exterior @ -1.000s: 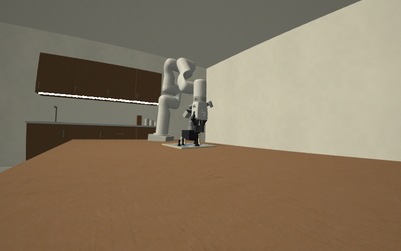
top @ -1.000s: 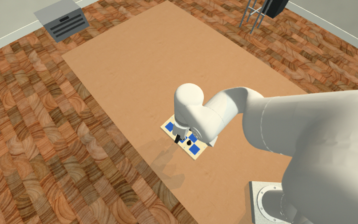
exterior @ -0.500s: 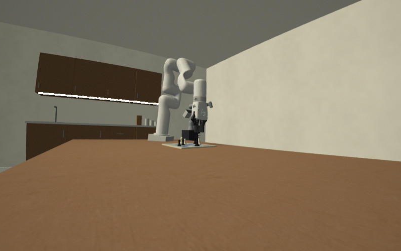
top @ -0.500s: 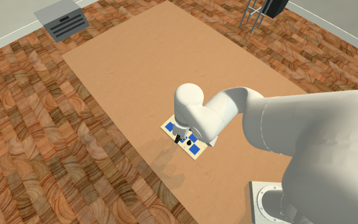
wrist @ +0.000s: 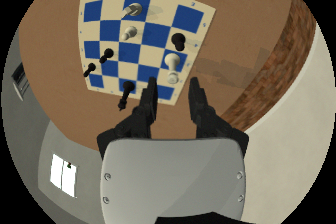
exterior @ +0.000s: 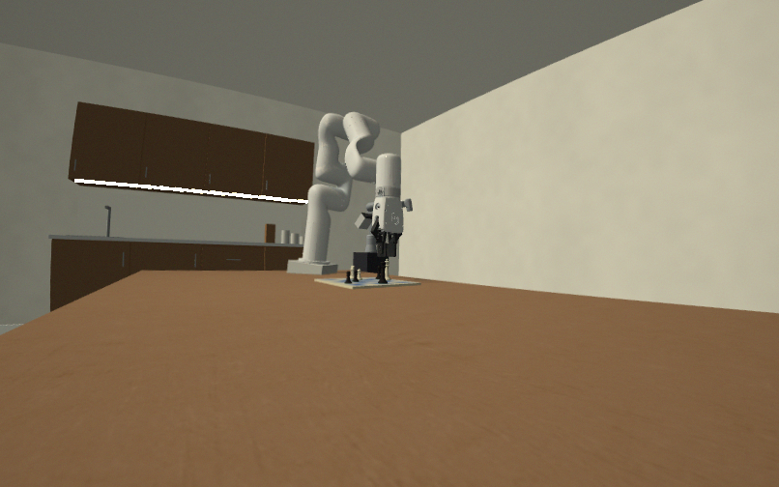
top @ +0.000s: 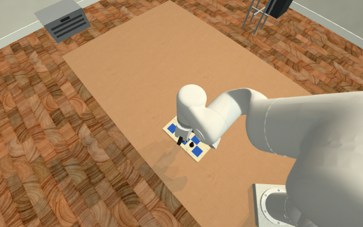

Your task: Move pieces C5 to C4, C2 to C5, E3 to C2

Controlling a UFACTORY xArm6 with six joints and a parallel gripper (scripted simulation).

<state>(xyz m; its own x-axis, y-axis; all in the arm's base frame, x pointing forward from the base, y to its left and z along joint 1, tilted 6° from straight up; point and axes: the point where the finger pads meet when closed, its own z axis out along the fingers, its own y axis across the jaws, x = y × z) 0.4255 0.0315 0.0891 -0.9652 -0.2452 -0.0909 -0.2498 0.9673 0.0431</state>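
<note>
Now: hand 60 mm above the white chess piece. From my hand the other things lie so: white pawn 80 mm below, 70 mm to the right, 40 mm behind; blue-and-cream chessboard 90 mm below, 70 mm to the right; black pawn 70 mm below, 40 mm behind.
</note>
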